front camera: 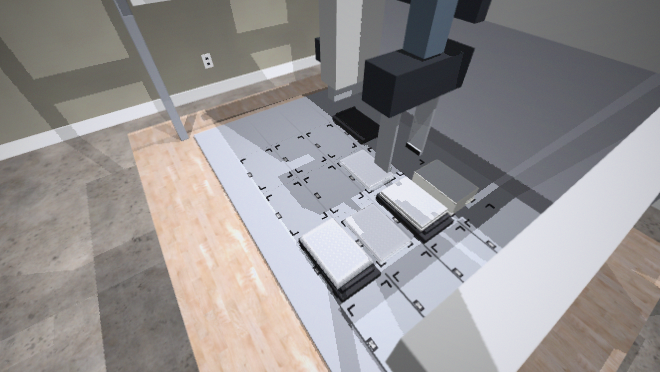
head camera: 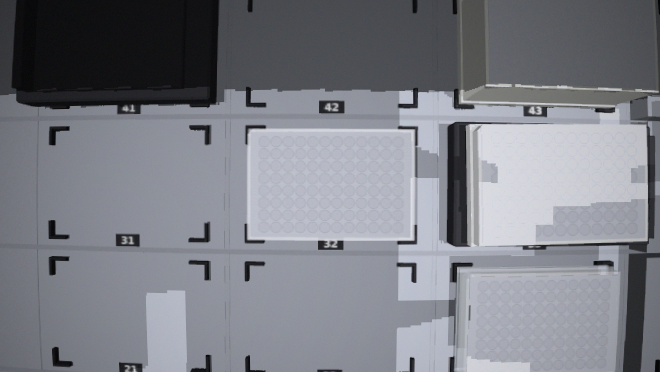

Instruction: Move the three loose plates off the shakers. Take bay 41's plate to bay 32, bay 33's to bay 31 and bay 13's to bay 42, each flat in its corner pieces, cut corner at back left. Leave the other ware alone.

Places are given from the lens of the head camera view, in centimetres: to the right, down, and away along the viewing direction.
tall beige box [head camera: 574, 61]: 16, -8, 19
bay 42 [head camera: 291, 62]: -3, -10, 24
bay 31 [head camera: 155, 177]: -14, -1, 24
bay 33 shaker [head camera: 456, 132]: 9, -4, 22
bay 22 [head camera: 295, 305]: -3, 10, 24
The marked spots on the bay 33 shaker and the bay 31 are 23 cm apart.
